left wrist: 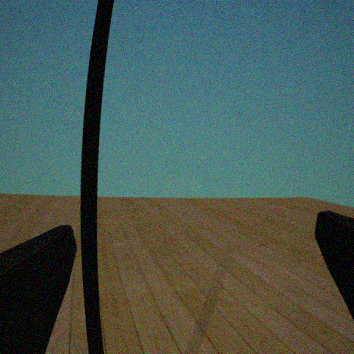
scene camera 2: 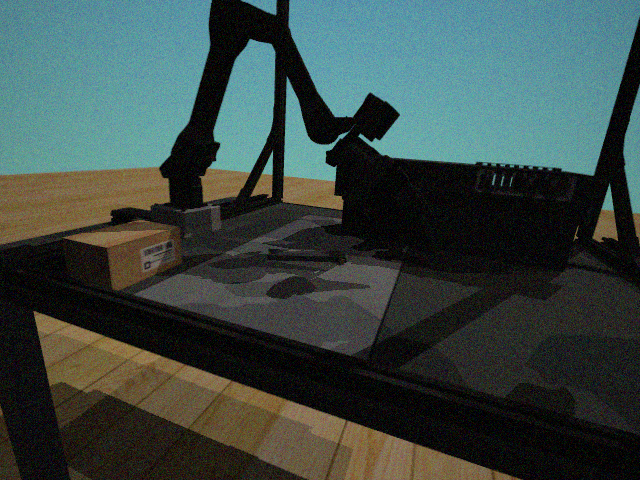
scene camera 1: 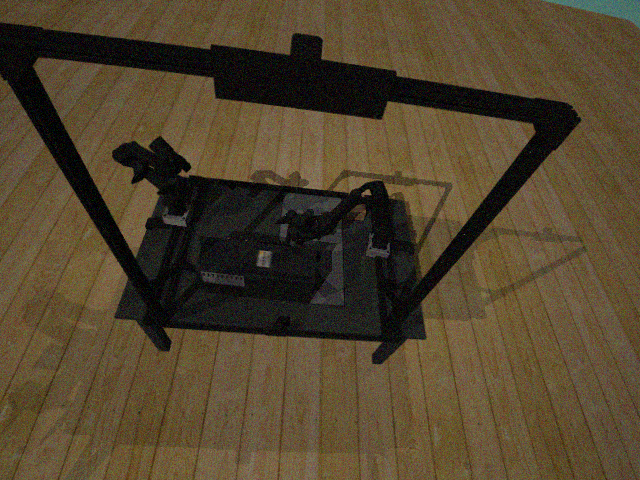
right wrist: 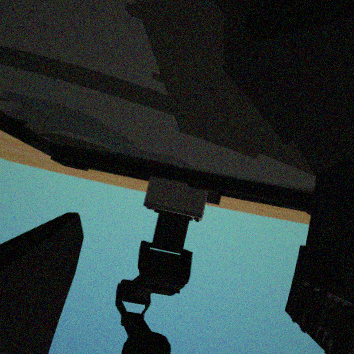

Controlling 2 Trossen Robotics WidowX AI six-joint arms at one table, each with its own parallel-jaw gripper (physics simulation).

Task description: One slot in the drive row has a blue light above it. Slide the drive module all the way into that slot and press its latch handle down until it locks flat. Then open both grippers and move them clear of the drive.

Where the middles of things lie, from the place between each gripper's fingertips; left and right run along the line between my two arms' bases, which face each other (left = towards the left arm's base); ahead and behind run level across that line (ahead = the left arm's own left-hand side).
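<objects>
The drive chassis [scene camera 2: 448, 188] sits 10 mm below my right hand, 190 mm behind it and 20 mm to the left of it. There is also a drive module [scene camera 2: 274, 254], 90 mm below that right hand of mine, 80 mm ahead of it and 180 mm to the right of it, while the cardboard box [scene camera 2: 116, 257] is 60 mm below the same right hand, 280 mm ahead of it and 370 mm to the right of it. Going by its middle, the drive module is nearer to my right hand than to my left hand.
My left hand, meanwhile, is 34 cm above the drive chassis, 5 cm past it and 38 cm to the left of it. I find the cardboard box 40 cm below my left hand, 42 cm ahead of it and 78 cm to the right of it, and the drive module 42 cm below this left hand, 22 cm ahead of it and 59 cm to the right of it.
</objects>
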